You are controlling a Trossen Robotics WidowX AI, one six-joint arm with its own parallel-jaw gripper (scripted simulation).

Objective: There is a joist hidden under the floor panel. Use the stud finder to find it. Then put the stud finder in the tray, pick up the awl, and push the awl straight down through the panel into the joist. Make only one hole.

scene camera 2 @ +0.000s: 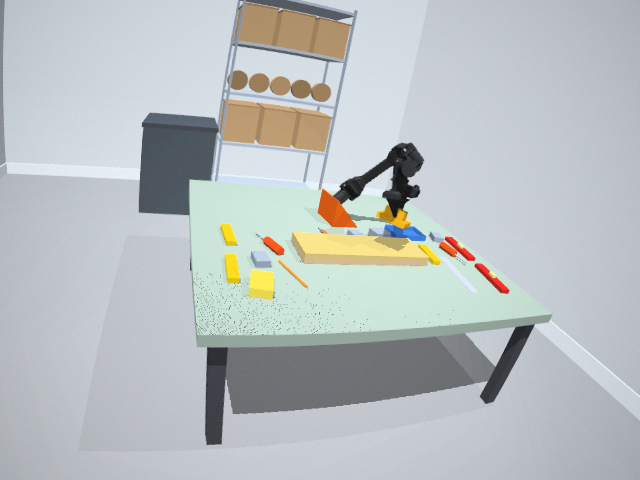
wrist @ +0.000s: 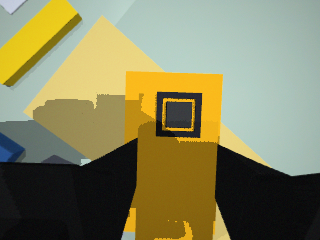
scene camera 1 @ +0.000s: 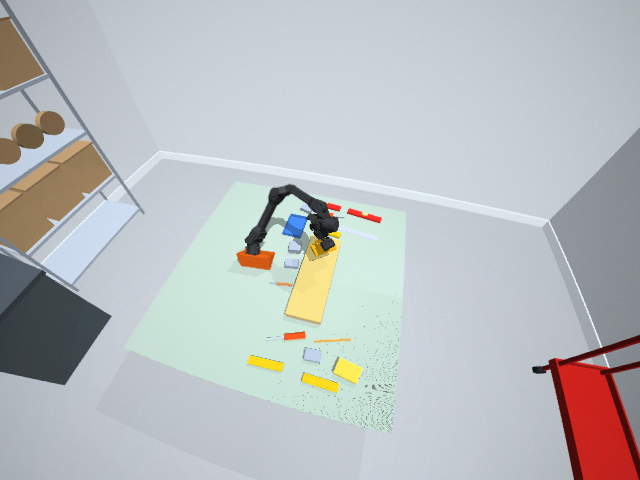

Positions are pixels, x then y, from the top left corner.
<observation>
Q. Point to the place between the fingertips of the gripper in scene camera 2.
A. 396, 217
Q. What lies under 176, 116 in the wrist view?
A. A stud finder.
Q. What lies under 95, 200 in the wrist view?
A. The gripper.
</observation>
